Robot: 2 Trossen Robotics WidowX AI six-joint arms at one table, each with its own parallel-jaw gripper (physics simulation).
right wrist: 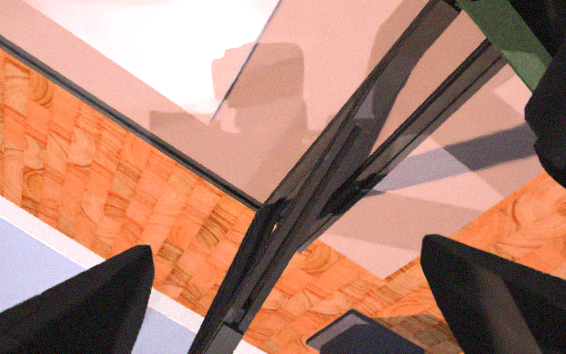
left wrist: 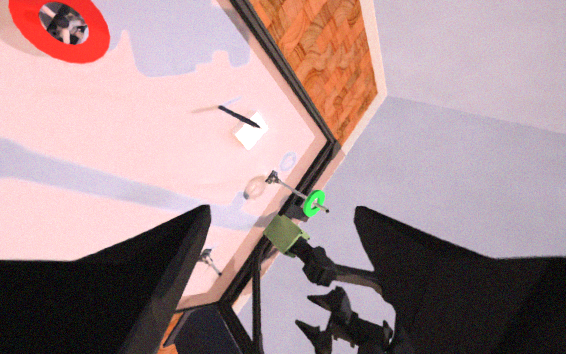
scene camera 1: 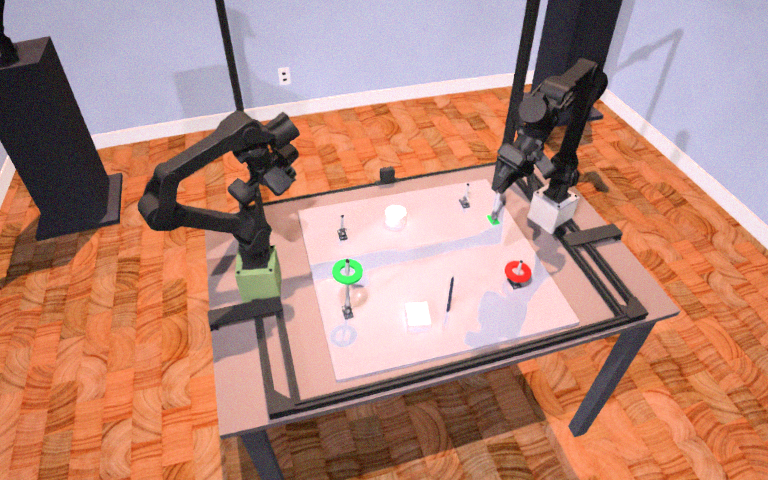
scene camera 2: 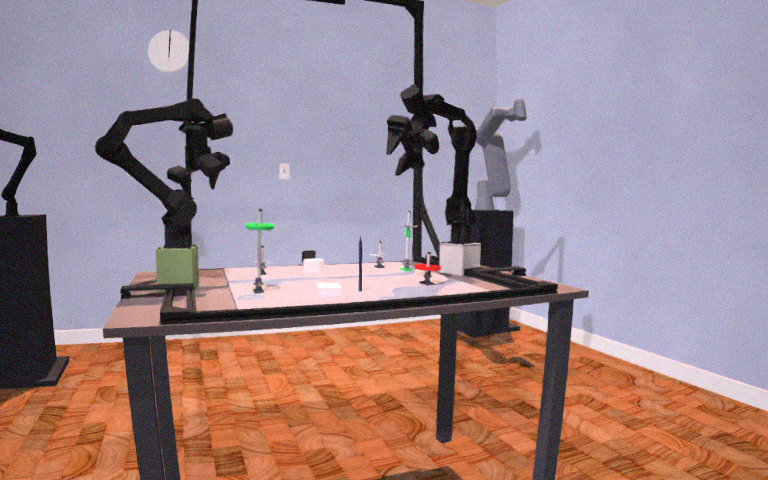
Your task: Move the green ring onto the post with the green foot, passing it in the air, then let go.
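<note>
The green ring sits level around the upper part of a tall thin post at the left of the mat. The post with the green foot is tall and upright at the mat's far right. My left gripper is open and empty, raised high near the green-footed post. My right gripper is open and empty, high at the left and apart from the green ring. The green-footed post does not show in either wrist view.
A red ring is around a short post at the right. Two more short posts stand farther back. A white cylinder, a white block and an upright dark rod are between.
</note>
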